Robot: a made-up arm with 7 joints.
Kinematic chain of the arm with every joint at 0, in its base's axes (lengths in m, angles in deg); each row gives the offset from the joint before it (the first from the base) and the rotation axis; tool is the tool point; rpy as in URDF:
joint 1: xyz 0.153 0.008 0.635 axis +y
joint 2: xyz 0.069 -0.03 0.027 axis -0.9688 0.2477 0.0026
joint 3: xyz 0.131 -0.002 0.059 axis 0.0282 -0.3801 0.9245
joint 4: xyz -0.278 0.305 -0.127 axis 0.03 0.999 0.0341
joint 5: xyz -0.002 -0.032 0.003 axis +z
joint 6: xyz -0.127 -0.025 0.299 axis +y
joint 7: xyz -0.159 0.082 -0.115 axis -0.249 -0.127 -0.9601
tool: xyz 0.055 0.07 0.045 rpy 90 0 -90
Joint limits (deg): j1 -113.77..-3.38 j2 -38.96..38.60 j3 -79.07..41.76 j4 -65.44..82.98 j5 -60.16..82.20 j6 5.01..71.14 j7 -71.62..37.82
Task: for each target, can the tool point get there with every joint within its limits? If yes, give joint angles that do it. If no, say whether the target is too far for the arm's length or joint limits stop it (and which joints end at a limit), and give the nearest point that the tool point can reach.
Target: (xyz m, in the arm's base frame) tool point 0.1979 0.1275 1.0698
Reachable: yes | joints -14.41 -6.04 -47.55 44.30 64.11 25.88 -31.01
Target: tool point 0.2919 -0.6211 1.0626
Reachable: no: joint limits stop it (at a limit: joint 2, joint 3, joint 6, joint 7) | nearest point 0.2881 -0.2550 1.0509 | short by 0.366 m
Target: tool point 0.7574 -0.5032 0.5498
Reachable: no: joint limits stop it (at a limit: joint 1, joint 3, joint 4, joint 7) | nearest point 0.6211 -0.3408 0.4835 | short by 0.222 m
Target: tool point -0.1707 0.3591 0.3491
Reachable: yes | joints -25.43 29.79 -11.30 -39.36 23.20 12.52 -9.01
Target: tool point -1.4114 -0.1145 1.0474
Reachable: no: too far | nearest point -0.7201 0.1142 0.9187 | short by 0.739 m
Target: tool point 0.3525 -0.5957 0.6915
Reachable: no: joint limits stop it (at a limit: joint 1, joint 3, joint 4, joint 5, joint 6, joint 7) | nearest point 0.3841 -0.4245 0.4998 | short by 0.259 m
